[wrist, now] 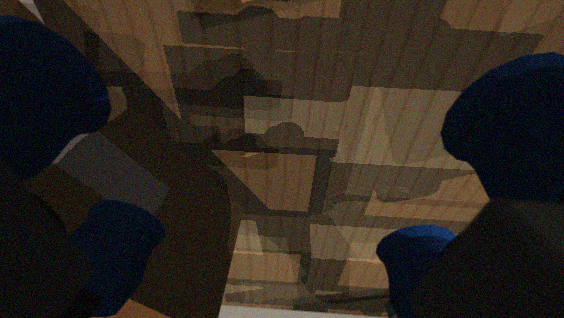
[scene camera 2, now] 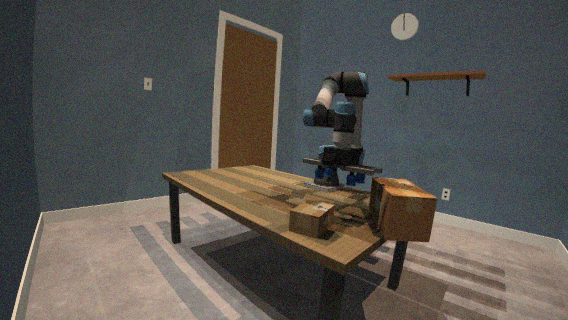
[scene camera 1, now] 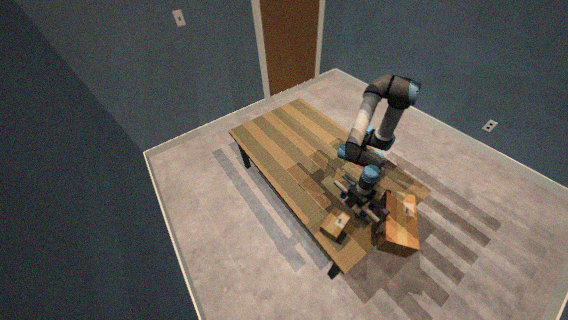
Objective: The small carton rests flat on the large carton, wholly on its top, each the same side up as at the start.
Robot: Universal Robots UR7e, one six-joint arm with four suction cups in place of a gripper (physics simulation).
Observation:
My suction head (wrist: 499, 124) carries nothing. The cup is 19 cm from the middle of a small carton (scene camera 2: 312, 218). A large carton (scene camera 2: 402, 211) rests on the table.
The large carton also shows in scene camera 1 (scene camera 1: 397, 232).

